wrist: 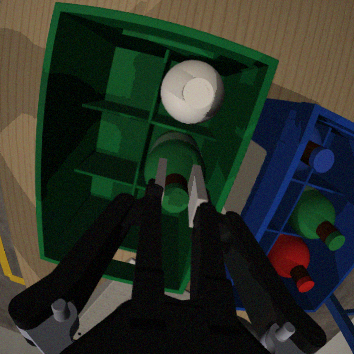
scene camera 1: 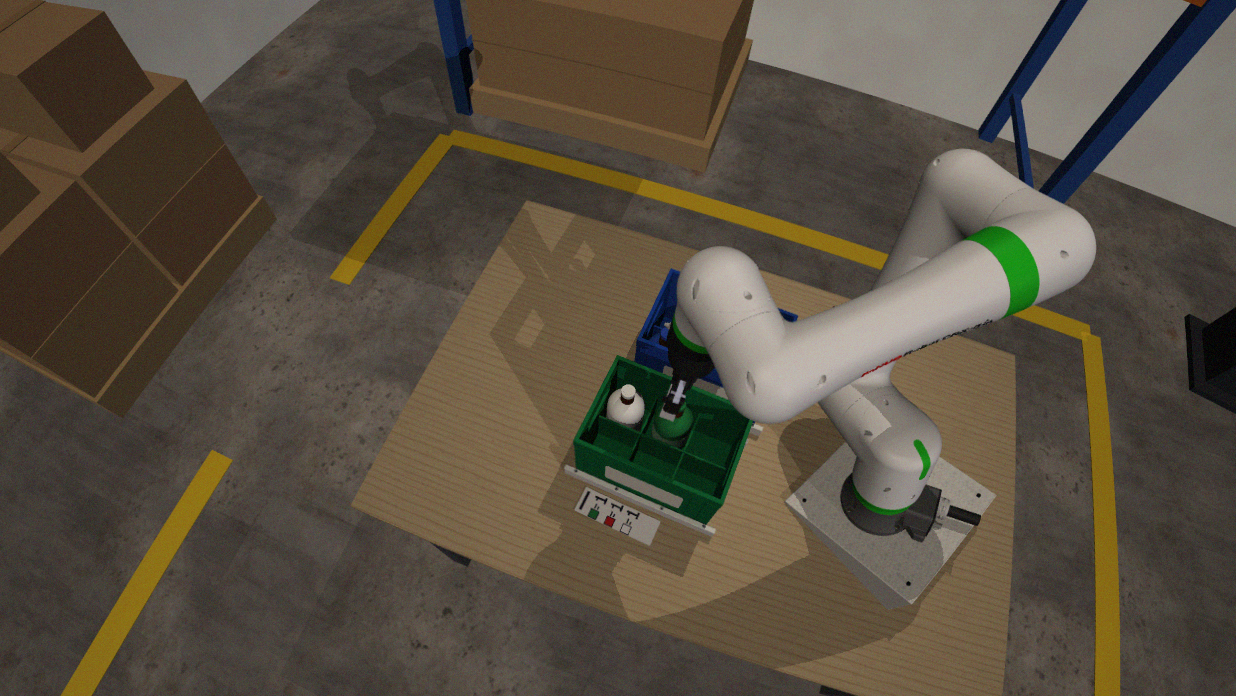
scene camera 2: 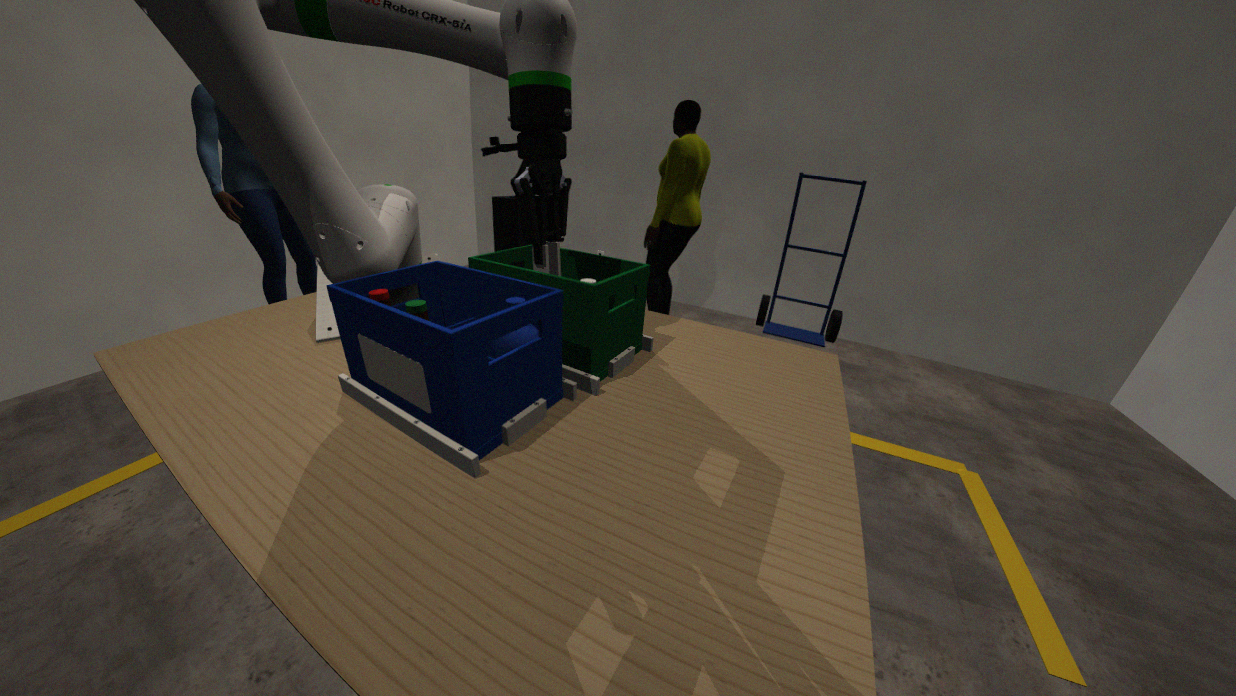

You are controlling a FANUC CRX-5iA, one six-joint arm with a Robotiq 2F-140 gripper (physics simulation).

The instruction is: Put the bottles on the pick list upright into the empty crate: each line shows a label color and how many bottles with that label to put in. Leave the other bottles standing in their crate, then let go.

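Places are measured from the arm's base along level axes (x up, y back, z right), in centimetres.
Pixels of known places: gripper, fingertip midpoint: (wrist: 176, 173) (scene camera 1: 669, 409); arm's base, origin of the base link: (scene camera 1: 878, 501) (scene camera 2: 396, 291).
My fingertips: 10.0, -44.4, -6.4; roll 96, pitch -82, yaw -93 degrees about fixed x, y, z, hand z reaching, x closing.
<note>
For each thing: its top centre in the pictures, then the offset to it from my fingertips, as dx, dy, dz. "spot": a spot on its surface instead. Level surfaces: height alone.
- green bottle, middle of its top: (wrist: 173, 200) (scene camera 1: 679, 403) +3.4, +1.4, +0.2
- white bottle, middle of its top: (wrist: 197, 92) (scene camera 2: 588, 280) (scene camera 1: 628, 390) +1.6, -8.0, -1.1
- blue crate, middle of its top: (wrist: 321, 243) (scene camera 2: 441, 286) (scene camera 1: 720, 326) +2.8, +1.5, +19.1
- pick list, surface spot: (scene camera 1: 644, 529) spot: -14.6, +5.5, -18.4
- wooden table, its level: dx -14.7
My gripper (scene camera 1: 671, 409) (scene camera 2: 546, 257) (wrist: 176, 173) is shut on a green bottle (scene camera 1: 672, 425) (wrist: 172, 156). The bottle is upright and low inside the green crate (scene camera 1: 595, 456) (scene camera 2: 627, 325) (wrist: 251, 127), in the middle compartment of the row beside the blue crate. Its base is hidden. A white bottle (scene camera 1: 625, 406) (scene camera 2: 588, 280) (wrist: 192, 92) stands in the end compartment of that row. The blue crate (scene camera 1: 653, 352) (scene camera 2: 458, 380) (wrist: 280, 135) holds blue (scene camera 2: 515, 300) (wrist: 320, 159), green (scene camera 2: 416, 304) (wrist: 312, 214) and red (scene camera 2: 377, 294) (wrist: 290, 257) bottles. The pick list (scene camera 1: 644, 529) shows one green, one red, one white.
Thin green dividers (wrist: 150, 115) split the green crate. Low light rails (scene camera 1: 640, 499) (scene camera 2: 415, 423) edge the crates on the wooden table (scene camera 1: 449, 415) (scene camera 2: 605, 518). The robot's base plate (scene camera 1: 899, 574) is at the table's right in scene camera 1. Two people and a hand truck (scene camera 2: 804, 252) are beyond the table.
</note>
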